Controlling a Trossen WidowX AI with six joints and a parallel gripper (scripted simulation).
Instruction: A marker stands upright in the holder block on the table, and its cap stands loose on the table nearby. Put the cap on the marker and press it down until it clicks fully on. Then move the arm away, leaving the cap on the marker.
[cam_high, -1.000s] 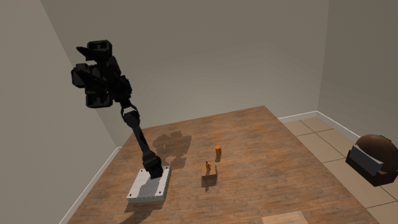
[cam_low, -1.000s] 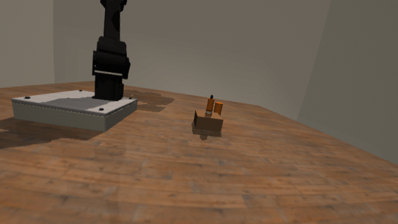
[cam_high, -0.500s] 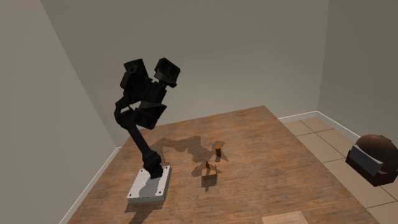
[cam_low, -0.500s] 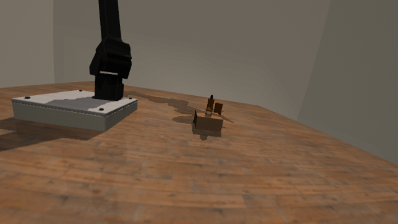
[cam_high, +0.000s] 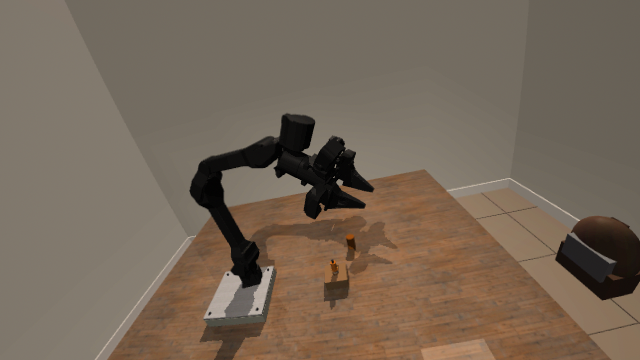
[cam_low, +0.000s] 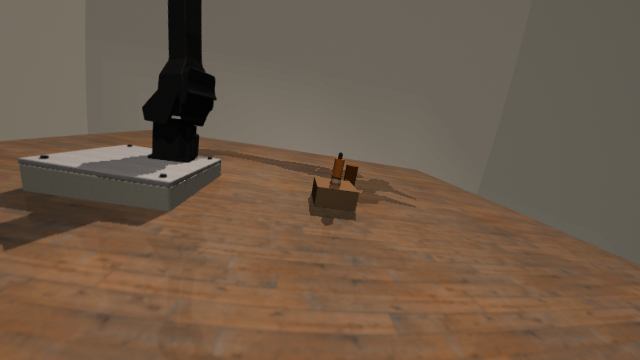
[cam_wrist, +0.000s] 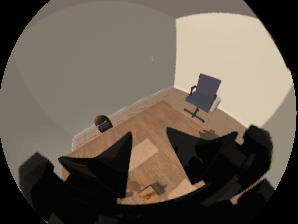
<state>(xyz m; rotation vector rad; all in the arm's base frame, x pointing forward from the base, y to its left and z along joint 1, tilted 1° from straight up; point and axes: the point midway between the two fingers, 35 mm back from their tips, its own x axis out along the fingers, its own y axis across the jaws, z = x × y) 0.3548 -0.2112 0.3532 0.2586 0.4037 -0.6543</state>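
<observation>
The orange cap is 1 cm behind my gripper tip, 28 cm to the left of it and 35 cm below it. Also, from my gripper tip: wooden holder block (10 cm behind, 15 cm to the left, 35 cm below).
</observation>
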